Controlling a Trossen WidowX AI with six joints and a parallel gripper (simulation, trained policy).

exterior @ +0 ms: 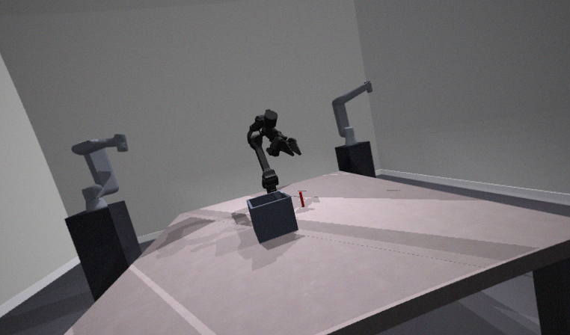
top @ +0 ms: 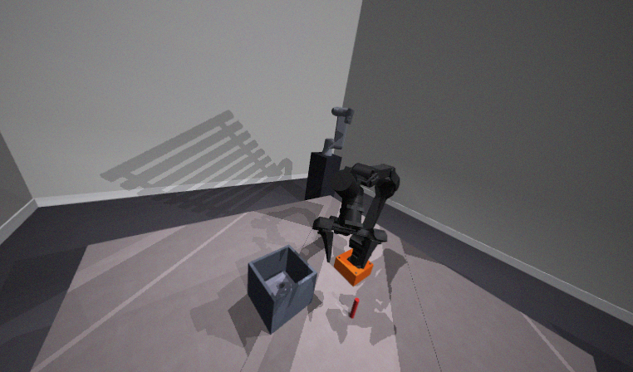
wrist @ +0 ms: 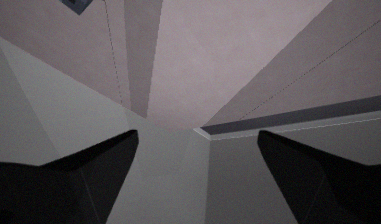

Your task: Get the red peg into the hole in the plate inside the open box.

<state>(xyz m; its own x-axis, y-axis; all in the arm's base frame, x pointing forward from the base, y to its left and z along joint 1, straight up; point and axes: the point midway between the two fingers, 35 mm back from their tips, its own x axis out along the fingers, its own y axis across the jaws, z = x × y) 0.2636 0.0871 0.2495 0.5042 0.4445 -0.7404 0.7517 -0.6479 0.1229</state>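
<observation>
My gripper tip is 24 cm above the red peg, 11 cm past it and 1 cm to the right of it.
</observation>
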